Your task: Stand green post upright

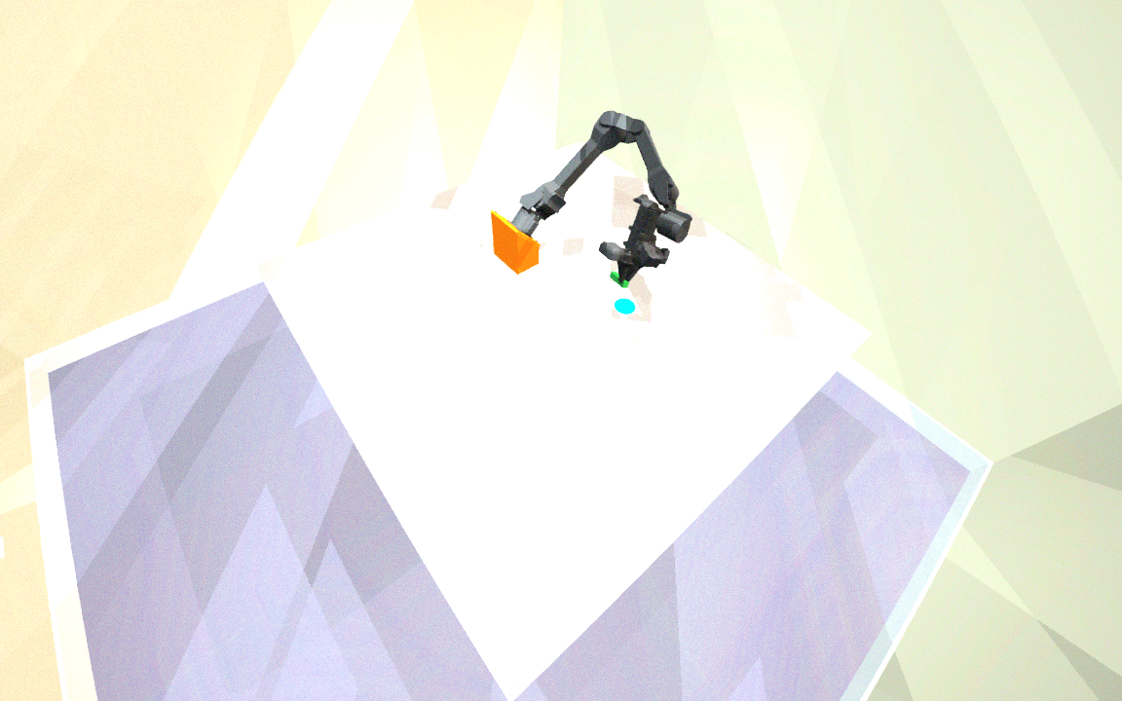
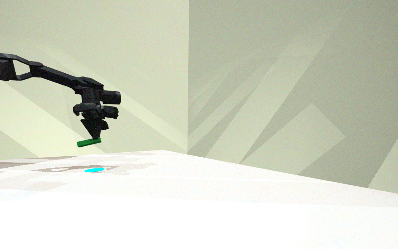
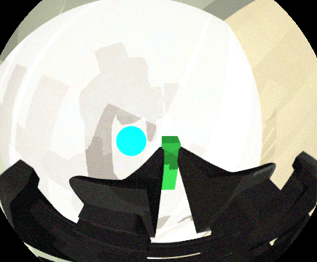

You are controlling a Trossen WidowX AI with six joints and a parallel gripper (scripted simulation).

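My gripper tip is 3 cm to the right of the cyan circle and 11 cm above it. The rest, counted from my gripper tip: green post: 2 cm behind, 1 cm to the left, 1 cm below.
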